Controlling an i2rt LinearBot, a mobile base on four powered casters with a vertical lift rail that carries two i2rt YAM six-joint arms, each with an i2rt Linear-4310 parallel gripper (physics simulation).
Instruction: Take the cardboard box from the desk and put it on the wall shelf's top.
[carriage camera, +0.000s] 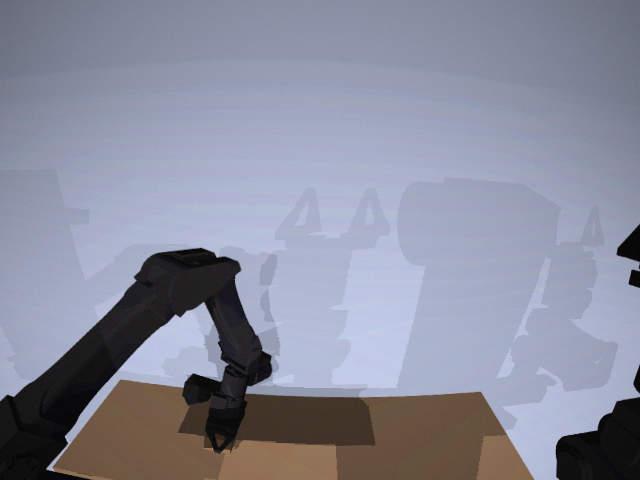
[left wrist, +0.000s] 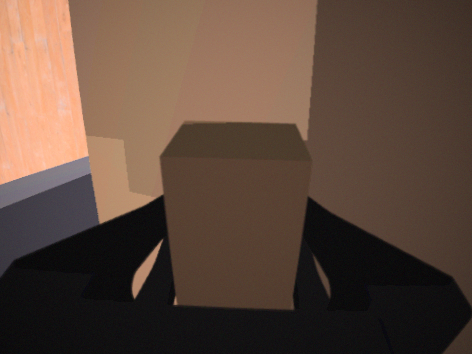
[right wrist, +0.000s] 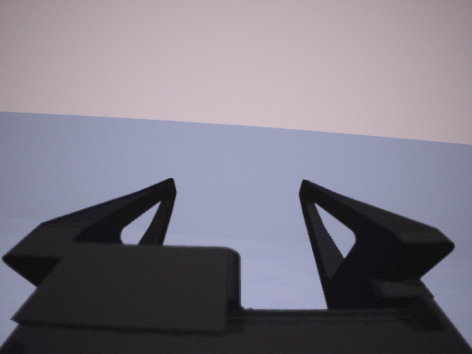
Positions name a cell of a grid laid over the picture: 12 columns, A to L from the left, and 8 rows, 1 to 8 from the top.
Scene:
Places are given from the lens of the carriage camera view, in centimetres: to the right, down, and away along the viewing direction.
my left gripper (carriage camera: E8): -23, 48, 54
wooden wall shelf (carriage camera: C8): -47, 47, 57

